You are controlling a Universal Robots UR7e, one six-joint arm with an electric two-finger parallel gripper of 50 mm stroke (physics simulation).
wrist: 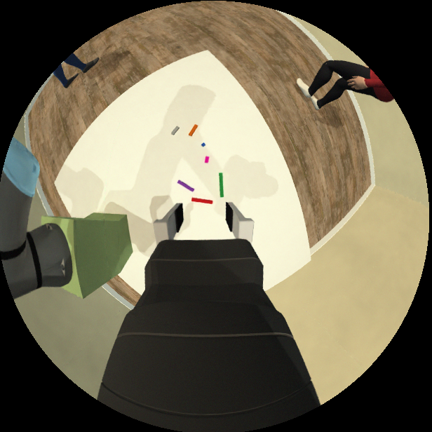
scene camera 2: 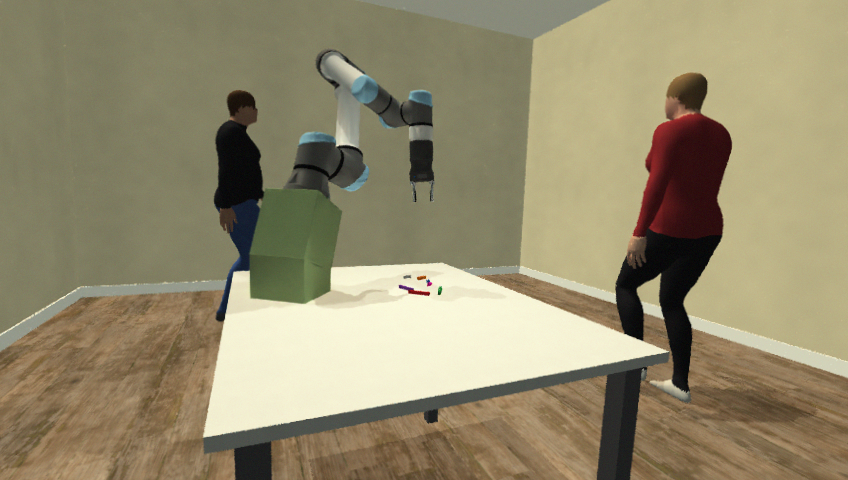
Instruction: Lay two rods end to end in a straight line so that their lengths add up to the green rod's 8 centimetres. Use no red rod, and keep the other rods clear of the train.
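Frame: origin at the arm's base, x right, y back, z down, level; centimetres.
Seen in the pictures: gripper, fingertip midpoint: (scene camera 2: 423,201); arm's base, origin of the base link: (scene camera 2: 305,200).
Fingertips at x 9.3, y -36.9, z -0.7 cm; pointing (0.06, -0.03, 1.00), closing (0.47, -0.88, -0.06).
Offsets run from my fingertips to a thing's middle. Level surfaces: height alone.
The green rod @(dx +3.9, dy -5.6, dz +29.3 cm) (scene camera 2: 439,290) (wrist: 221,185) lies on the white table. A red rod @(dx +5.5, dy +2.4, dz +29.3 cm) (scene camera 2: 419,292) (wrist: 202,200) lies near its lower end in the wrist view, crosswise to it. A purple rod @(dx -1.5, dy +4.6, dz +29.3 cm) (scene camera 2: 405,287) (wrist: 185,185) lies slanted beside the red one. A magenta rod @(dx -5.6, dy -5.4, dz +29.3 cm) (scene camera 2: 429,283) (wrist: 207,159), a small blue piece (wrist: 203,144), an orange rod @(dx -16.3, dy -6.2, dz +29.3 cm) (scene camera 2: 421,277) (wrist: 193,130) and a grey rod @(dx -19.2, dy -1.3, dz +29.3 cm) (scene camera 2: 407,276) (wrist: 175,130) lie apart from each other farther up in the wrist view. My gripper (scene camera 2: 423,200) (wrist: 204,211) is open and empty, pointing down high above the table.
The white table @(dz +29.8 cm) (scene camera 2: 386,356) (wrist: 270,220) carries a green block-shaped base (scene camera 2: 282,249) (wrist: 105,250) under the arm. One person in black and blue (scene camera 2: 238,160) stands behind the table's left side. Another in a red top (scene camera 2: 687,172) stands to the right of the table.
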